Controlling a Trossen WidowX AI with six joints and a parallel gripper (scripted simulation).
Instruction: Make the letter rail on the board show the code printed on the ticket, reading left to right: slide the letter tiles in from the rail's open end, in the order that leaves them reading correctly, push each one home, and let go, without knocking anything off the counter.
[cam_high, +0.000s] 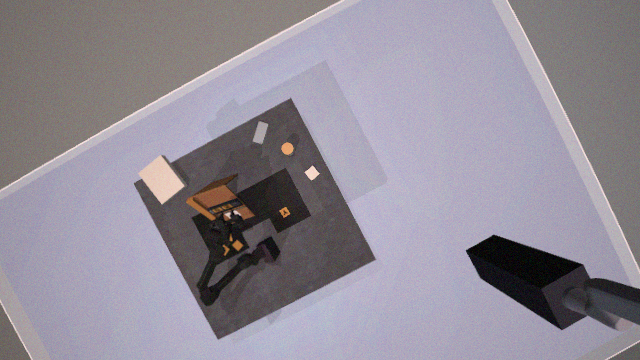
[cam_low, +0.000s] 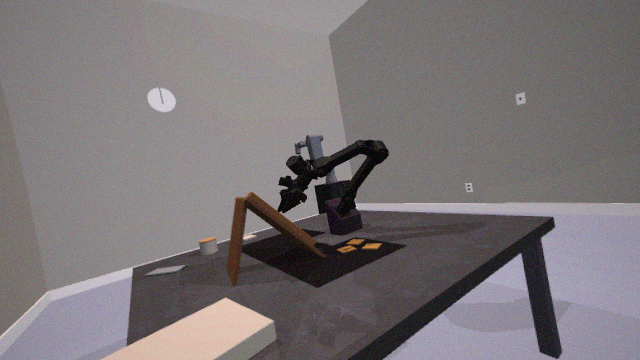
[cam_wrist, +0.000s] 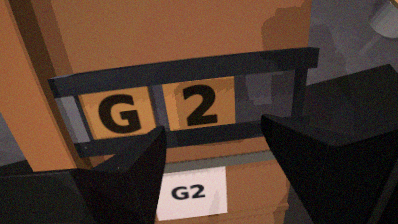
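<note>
Now: the letter tile 30 mm ahead of my gripper tip and 20 mm below it. Round my gripper tip: grey card (380 mm ahead, 390 mm to the right, 170 mm below); white ticket (30 mm behind, 30 mm to the left, 100 mm below); black mat (140 mm behind, 40 mm to the right, 180 mm below).
</note>
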